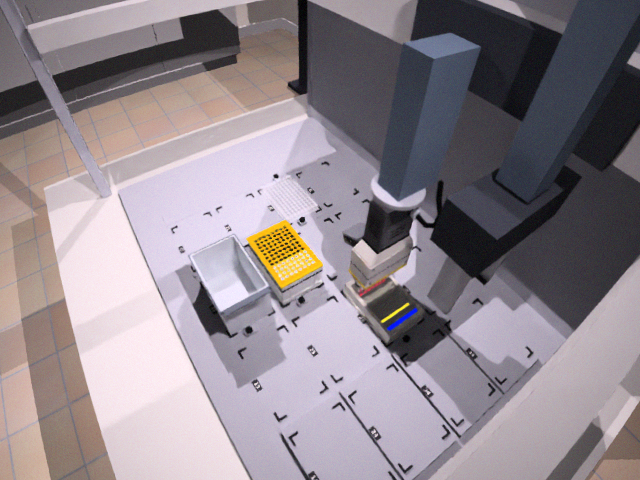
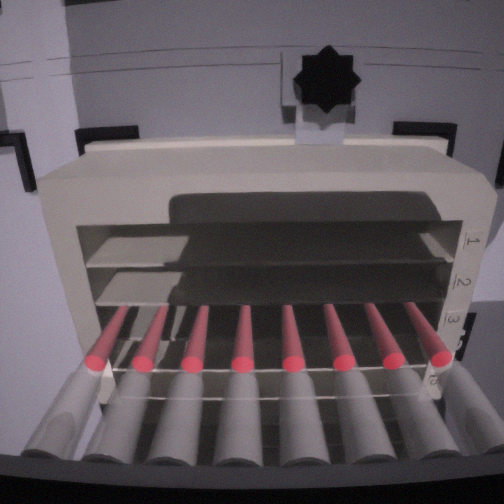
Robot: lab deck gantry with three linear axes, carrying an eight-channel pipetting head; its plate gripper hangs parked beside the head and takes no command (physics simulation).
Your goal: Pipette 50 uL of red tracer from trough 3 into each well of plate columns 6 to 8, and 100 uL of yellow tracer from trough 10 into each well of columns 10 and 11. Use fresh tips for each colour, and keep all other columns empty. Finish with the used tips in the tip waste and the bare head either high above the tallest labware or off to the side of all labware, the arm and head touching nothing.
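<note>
The pipetting head point(image 1: 381, 259) is low over the trough block point(image 1: 370, 321) point(image 2: 260, 162). Eight tips point(image 2: 238, 417) hold red liquid in their lower parts and point down at trough 3; how deep their ends are cannot be told. Red tracer point(image 1: 372, 287) shows beside the head, yellow tracer point(image 1: 395, 312) nearer the block's front. The clear well plate point(image 1: 290, 197) shows no colour. The yellow tip rack point(image 1: 284, 254) has white tips in its near columns and empty holes behind. The grey tip waste bin point(image 1: 244, 272) stands left of the rack. My parked gripper point(image 1: 469, 287) is open, its paddles apart, holding nothing.
A blue strip point(image 1: 402, 319) lies beside the yellow one in the trough block. The gripper's dark carriage block point(image 1: 473, 224) hangs right of the head on a blue-grey column point(image 1: 558, 113). A second column point(image 1: 421, 118) rises above the head. A pale rail point(image 1: 82, 330) borders the deck.
</note>
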